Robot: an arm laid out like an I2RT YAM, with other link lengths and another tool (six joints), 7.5 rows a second.
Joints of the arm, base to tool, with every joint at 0 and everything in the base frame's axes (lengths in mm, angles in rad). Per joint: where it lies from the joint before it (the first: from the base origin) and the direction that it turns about. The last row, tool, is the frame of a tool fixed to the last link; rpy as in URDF.
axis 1: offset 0.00 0.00 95.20 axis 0 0 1
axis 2: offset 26.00 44.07 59.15 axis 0 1 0
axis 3: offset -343.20 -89.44 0.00 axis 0 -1 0
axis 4: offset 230.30 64.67 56.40 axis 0 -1 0
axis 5: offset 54.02 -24.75 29.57 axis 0 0 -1
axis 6: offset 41.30 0.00 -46.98 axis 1 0 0
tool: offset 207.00 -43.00 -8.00 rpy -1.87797 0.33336 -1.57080
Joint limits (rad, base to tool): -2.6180..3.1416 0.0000..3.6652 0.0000..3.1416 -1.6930..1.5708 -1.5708..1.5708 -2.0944..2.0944
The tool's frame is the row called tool.
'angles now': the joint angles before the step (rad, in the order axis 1, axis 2, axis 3, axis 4, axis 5, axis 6). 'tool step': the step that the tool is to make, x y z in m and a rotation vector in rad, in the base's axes. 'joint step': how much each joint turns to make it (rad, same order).
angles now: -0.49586 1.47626 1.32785 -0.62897 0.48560 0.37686
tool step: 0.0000 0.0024 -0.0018 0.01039 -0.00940 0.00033
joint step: -0.00039 -0.00482 -0.00490 -0.00139 -0.01007 0.01036
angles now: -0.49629 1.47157 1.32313 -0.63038 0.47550 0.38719
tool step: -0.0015 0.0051 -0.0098 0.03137 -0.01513 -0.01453
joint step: -0.00016 -0.00218 -0.01909 -0.00228 -0.01454 0.03891
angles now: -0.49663 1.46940 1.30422 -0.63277 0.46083 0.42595
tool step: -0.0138 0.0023 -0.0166 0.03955 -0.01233 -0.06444
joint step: -0.01445 -0.00286 -0.03977 -0.00347 0.00455 0.07180
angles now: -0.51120 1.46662 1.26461 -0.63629 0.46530 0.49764
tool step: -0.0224 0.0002 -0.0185 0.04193 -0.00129 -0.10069
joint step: -0.02560 0.00462 -0.03697 -0.02011 0.02027 0.09133
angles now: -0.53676 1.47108 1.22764 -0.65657 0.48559 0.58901
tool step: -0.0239 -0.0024 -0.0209 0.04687 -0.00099 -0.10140
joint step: -0.04917 0.01081 -0.04020 -0.00786 -0.00095 0.07450
